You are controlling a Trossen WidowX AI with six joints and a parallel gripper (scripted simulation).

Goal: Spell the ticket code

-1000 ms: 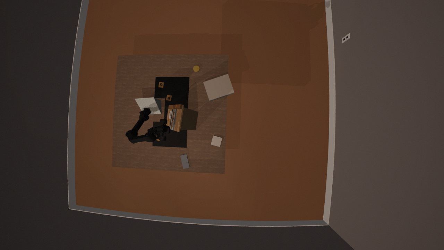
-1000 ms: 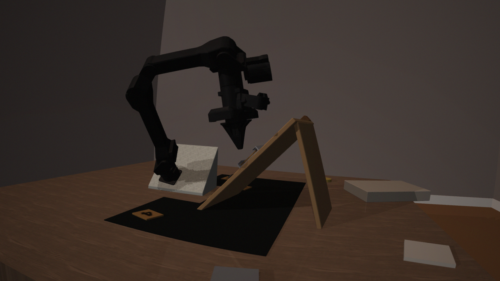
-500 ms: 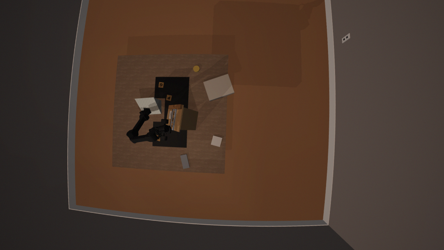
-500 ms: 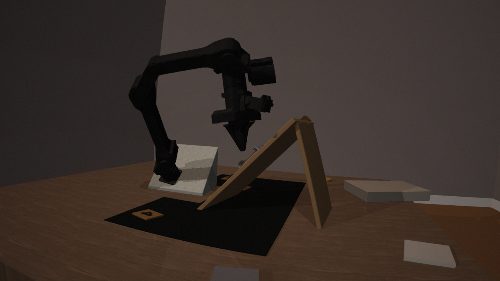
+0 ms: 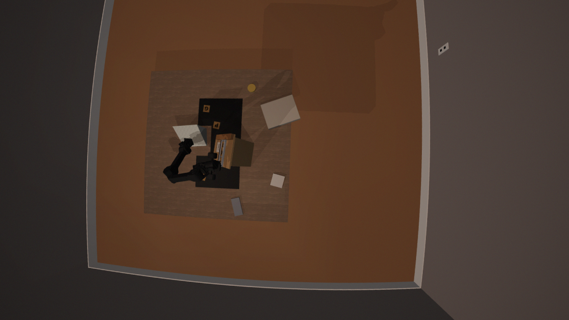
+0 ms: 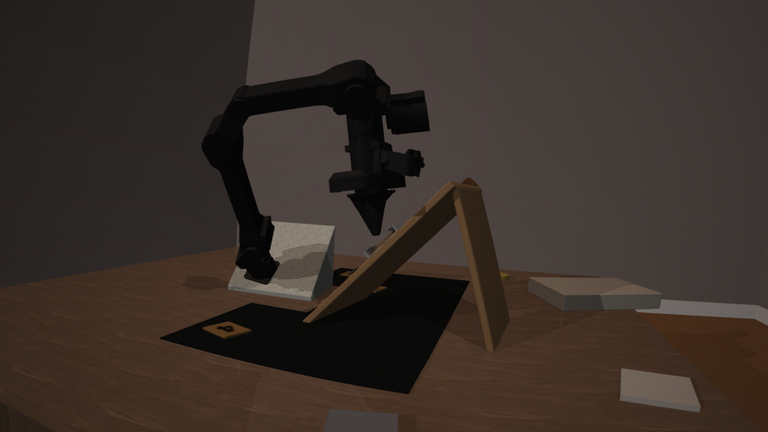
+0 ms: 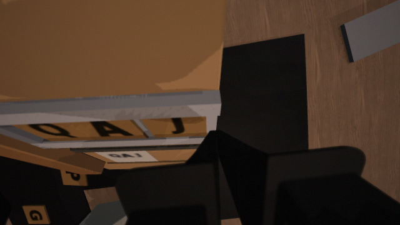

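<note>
Right now my gripper tip is 10 mm short of the j tile, 30 mm to the right of it and 10 mm above it. From my gripper tip the other things lie so: black mat 120 mm behind, 190 mm to the left, 170 mm below; then q tile 20 mm ahead, 150 mm to the left, 10 mm below; then white ticket 50 mm behind, 140 mm to the left, 90 mm below.
</note>
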